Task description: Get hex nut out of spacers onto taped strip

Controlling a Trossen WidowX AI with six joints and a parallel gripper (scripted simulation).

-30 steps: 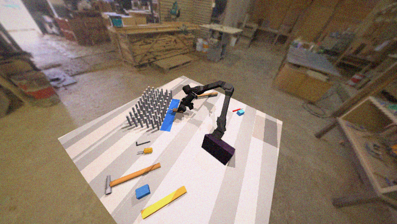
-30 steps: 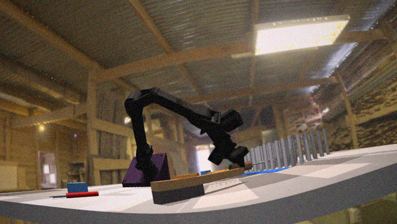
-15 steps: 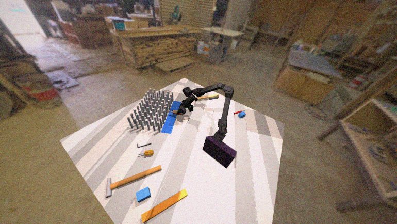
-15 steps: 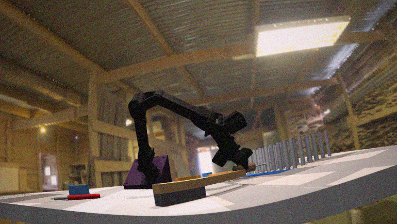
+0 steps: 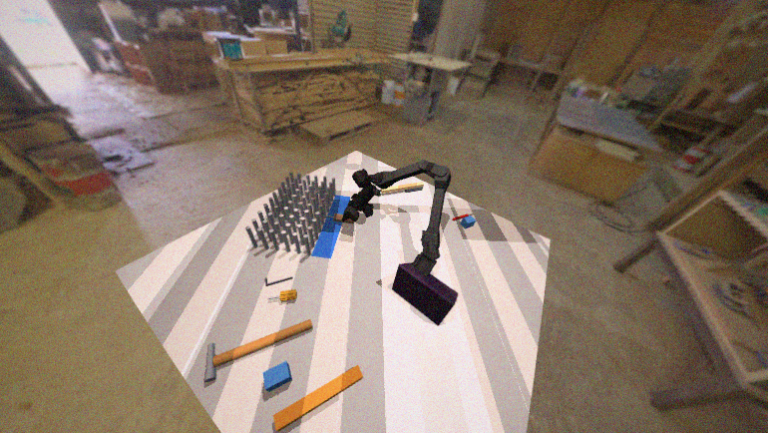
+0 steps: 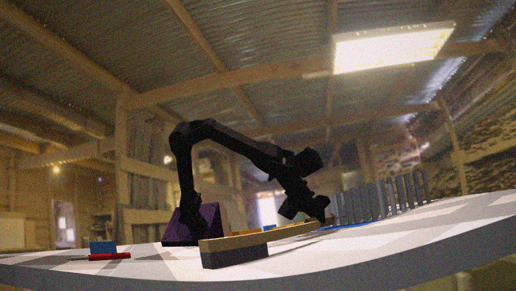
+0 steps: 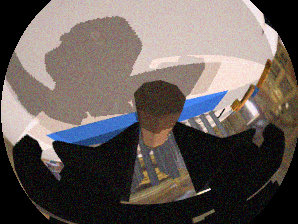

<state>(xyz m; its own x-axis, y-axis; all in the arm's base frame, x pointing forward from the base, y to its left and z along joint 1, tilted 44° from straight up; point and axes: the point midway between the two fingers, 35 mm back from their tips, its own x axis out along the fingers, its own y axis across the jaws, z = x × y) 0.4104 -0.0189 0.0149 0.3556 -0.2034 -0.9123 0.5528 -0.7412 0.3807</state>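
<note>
The blue taped strip lies 40 mm ahead of my gripper tip, 30 mm to the left of it and 30 mm below it. Also, from my gripper tip: hex key (50 mm behind, 380 mm to the left, 30 mm below); orange bar (430 mm behind, 470 mm to the left, 10 mm below); yellow-handled screwdriver (130 mm behind, 380 mm to the left, 10 mm below).
</note>
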